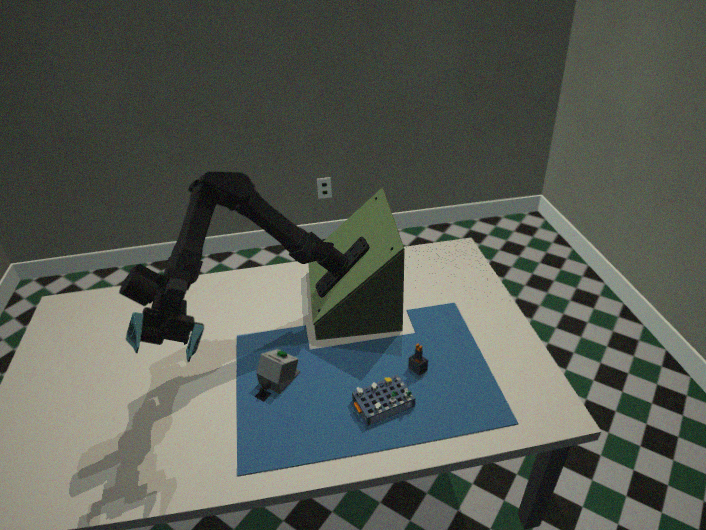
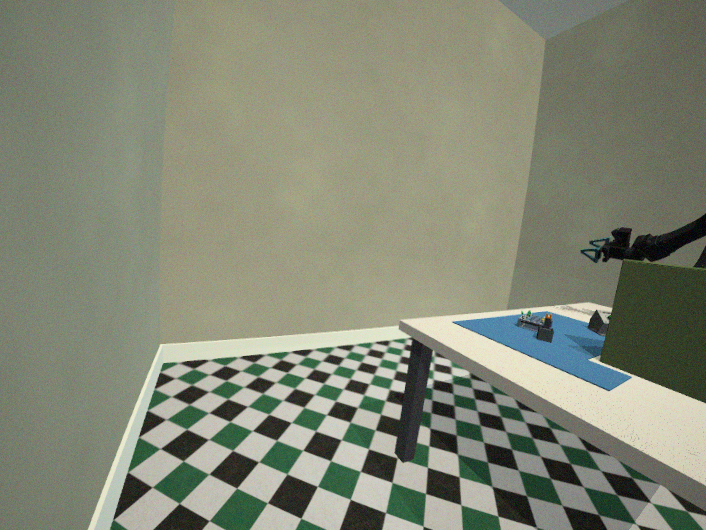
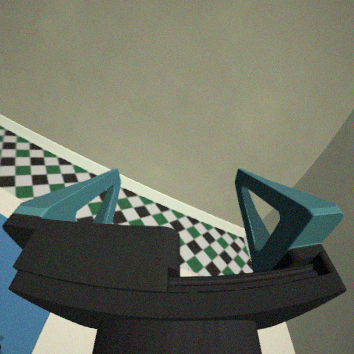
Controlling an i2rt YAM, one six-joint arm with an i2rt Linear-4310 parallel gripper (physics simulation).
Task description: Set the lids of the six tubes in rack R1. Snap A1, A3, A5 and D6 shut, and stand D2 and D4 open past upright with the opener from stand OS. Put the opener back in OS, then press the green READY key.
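Where they show: gripper, fingertip midpoint: (image 1: 163, 355) (image 2: 585, 246) (image 3: 177, 174); arm's base, link origin: (image 1: 343, 267) (image 2: 691, 319).
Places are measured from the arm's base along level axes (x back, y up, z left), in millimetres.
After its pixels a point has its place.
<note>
The grey tube rack R1 (image 1: 370, 415) @[x -422, y -119, z -41 mm] (image 2: 533, 326) @[x -374, y -146, z 12 mm] stands on the blue mat, with small white, yellow and green lids on top; the angle of each lid is too small to tell. The opener (image 1: 418, 349) @[x -293, y -75, z 122 mm] (image 2: 548, 317) @[x -291, y -75, z 126 mm] stands upright with an orange top in the dark stand OS (image 1: 418, 365) @[x -312, y -113, z 116 mm] (image 2: 545, 333) @[x -285, y -123, z 137 mm], behind the rack's right end. The green READY key (image 1: 282, 354) @[x -213, y -75, z -211 mm] is on top of a grey box (image 1: 277, 368) @[x -254, y -78, z -230 mm] at the mat's left. My gripper (image 1: 162, 348) @[x -400, y 172, z -435 mm] (image 2: 587, 246) @[x -400, y 172, z -435 mm] (image 3: 177, 174) @[x -400, y 172, z -435 mm] is open and empty, high above the table, left of the mat.
The blue mat (image 1: 296, 444) @[x -432, y -149, z -220 mm] (image 2: 610, 381) @[x -84, y -149, z 265 mm] lies on the white table (image 1: 57, 353) @[x 44, y -152, z -842 mm] (image 2: 655, 422) @[x 12, y -152, z 377 mm]. A green wedge-shaped mount (image 1: 370, 308) @[x -129, y -55, z 43 mm] (image 2: 655, 319) @[x -51, y -2, z 145 mm] carries the arm's base behind the mat. A small dark piece (image 1: 262, 394) @[x -269, y -143, z -279 mm] lies by the grey box.
</note>
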